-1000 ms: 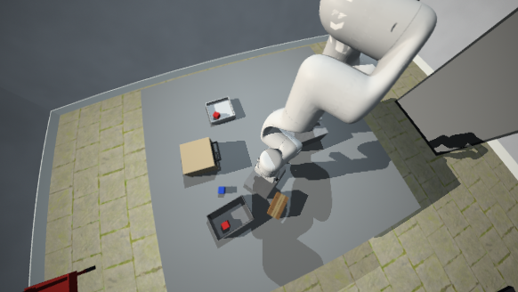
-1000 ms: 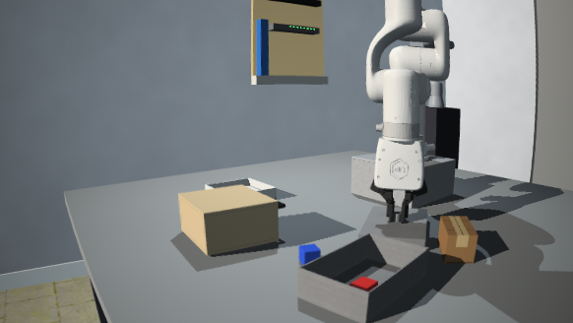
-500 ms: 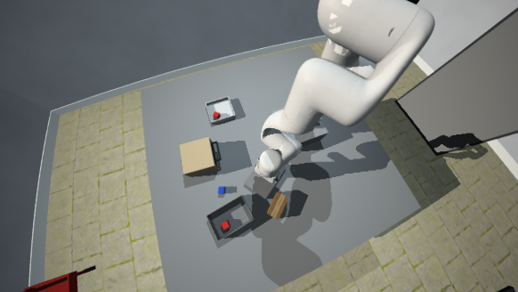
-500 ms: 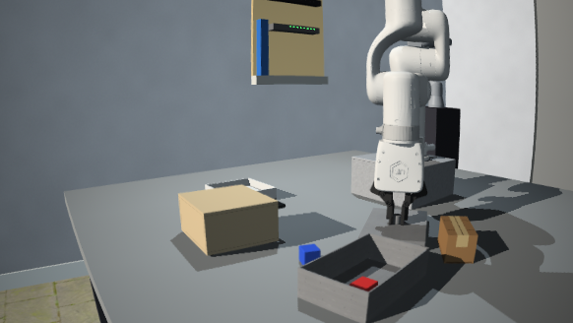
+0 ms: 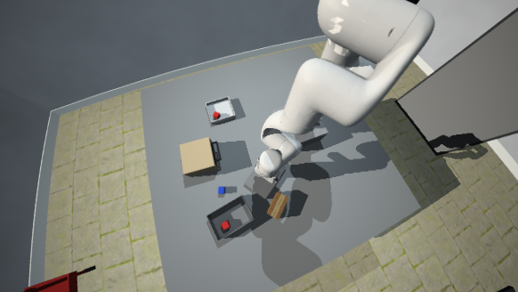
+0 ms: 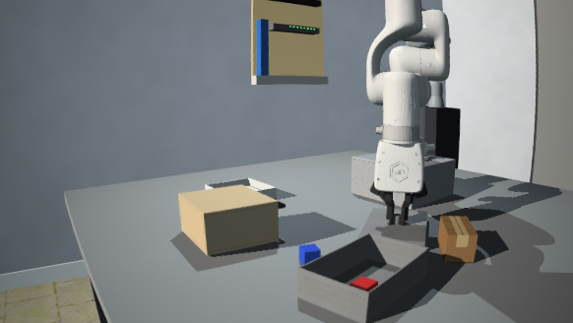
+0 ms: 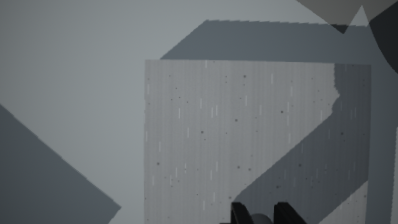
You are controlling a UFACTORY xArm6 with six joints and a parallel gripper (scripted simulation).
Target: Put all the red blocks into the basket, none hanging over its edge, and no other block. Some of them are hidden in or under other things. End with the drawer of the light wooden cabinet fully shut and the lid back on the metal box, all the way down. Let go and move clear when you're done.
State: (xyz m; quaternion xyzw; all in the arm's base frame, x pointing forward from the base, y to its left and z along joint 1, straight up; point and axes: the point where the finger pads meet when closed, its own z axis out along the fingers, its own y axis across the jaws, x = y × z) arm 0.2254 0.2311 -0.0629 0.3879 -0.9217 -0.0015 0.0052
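The knobbed lid lies 30 mm below my hand. The rest, counted from my hand: blue block: 220 mm ahead, 40 mm to the left, 30 mm below; then green block: 130 mm to the left, 40 mm behind, 30 mm below; then cardboard box: 150 mm to the left, 30 mm behind, 10 mm below.
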